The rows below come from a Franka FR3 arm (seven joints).
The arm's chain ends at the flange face. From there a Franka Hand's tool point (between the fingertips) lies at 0.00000 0.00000 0.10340 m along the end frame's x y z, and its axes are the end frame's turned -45 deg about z.
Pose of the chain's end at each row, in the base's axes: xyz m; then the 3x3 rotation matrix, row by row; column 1 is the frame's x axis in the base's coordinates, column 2 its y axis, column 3 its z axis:
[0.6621 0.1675 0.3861], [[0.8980 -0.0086 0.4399], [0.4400 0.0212 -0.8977], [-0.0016 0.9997 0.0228]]
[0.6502 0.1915 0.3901], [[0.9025 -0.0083 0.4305], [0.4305 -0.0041 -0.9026], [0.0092 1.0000 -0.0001]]
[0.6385 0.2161 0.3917], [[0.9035 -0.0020 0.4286], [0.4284 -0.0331 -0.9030], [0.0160 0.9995 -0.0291]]
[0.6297 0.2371 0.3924], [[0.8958 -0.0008 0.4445], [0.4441 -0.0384 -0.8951], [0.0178 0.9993 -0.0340]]
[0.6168 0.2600 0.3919], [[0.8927 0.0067 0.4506], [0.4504 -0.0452 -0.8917], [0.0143 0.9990 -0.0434]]
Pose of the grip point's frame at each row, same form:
[0.7076 0.0747 0.3885], [[0.6411 0.6289 0.4399], [0.2961 0.3261 -0.8977], [-0.7080 0.7058 0.0228]]
[0.6947 0.0982 0.3901], [[0.6440 0.6323 0.4305], [0.3073 0.3015 -0.9026], [-0.7006 0.7136 -0.0001]]
[0.6828 0.1227 0.3887], [[0.6403 0.6375 0.4286], [0.3263 0.2795 -0.9030], [-0.6954 0.7181 -0.0291]]
[0.6757 0.1445 0.3889], [[0.6340 0.6329 0.4445], [0.3412 0.2869 -0.8951], [-0.6940 0.7192 -0.0340]]
[0.6634 0.1678 0.3874], [[0.6265 0.6360 0.4506], [0.3504 0.2865 -0.8917], [-0.6963 0.7165 -0.0434]]

